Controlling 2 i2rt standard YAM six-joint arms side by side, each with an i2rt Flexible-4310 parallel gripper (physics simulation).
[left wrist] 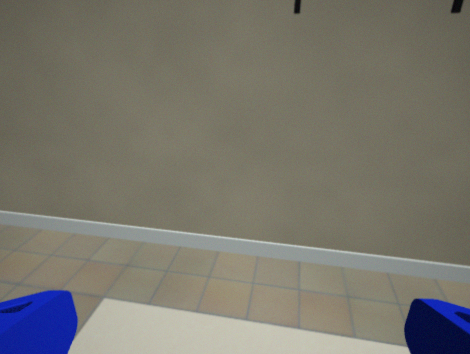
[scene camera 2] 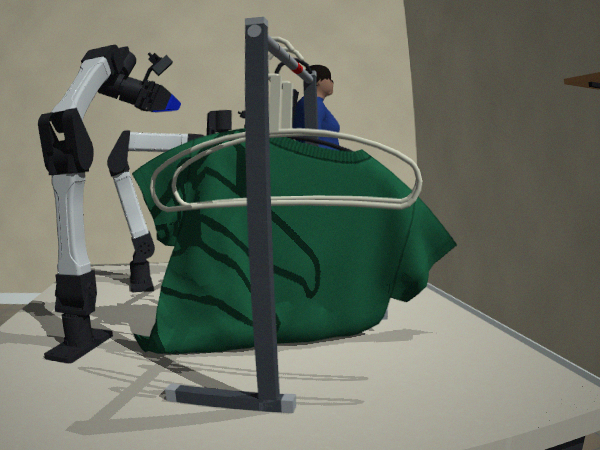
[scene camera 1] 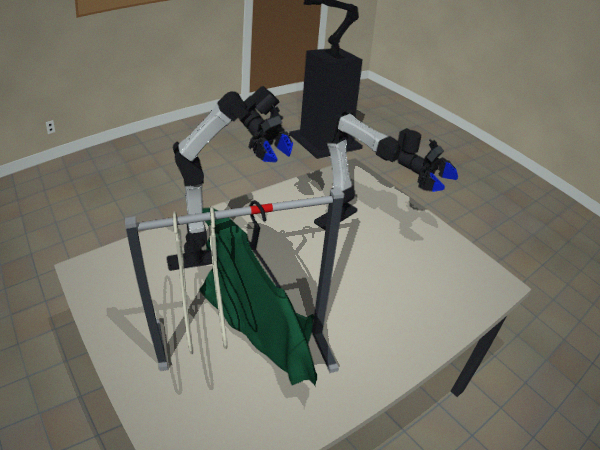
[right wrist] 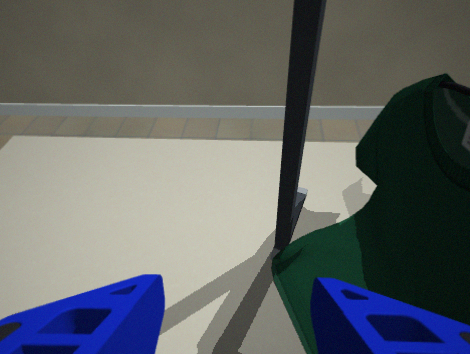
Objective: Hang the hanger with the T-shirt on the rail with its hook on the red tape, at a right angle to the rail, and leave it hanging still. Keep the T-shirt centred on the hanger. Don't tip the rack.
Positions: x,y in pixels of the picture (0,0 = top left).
Scene:
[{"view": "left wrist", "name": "left gripper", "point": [239,309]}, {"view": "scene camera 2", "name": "right gripper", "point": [179,106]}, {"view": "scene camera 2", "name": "cream hanger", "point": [276,81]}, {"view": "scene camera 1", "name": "left gripper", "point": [451,183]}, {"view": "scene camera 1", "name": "right gripper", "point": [283,158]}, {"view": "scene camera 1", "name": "black hanger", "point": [253,244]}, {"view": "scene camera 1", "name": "rack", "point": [335,200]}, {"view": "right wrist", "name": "right gripper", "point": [237,290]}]

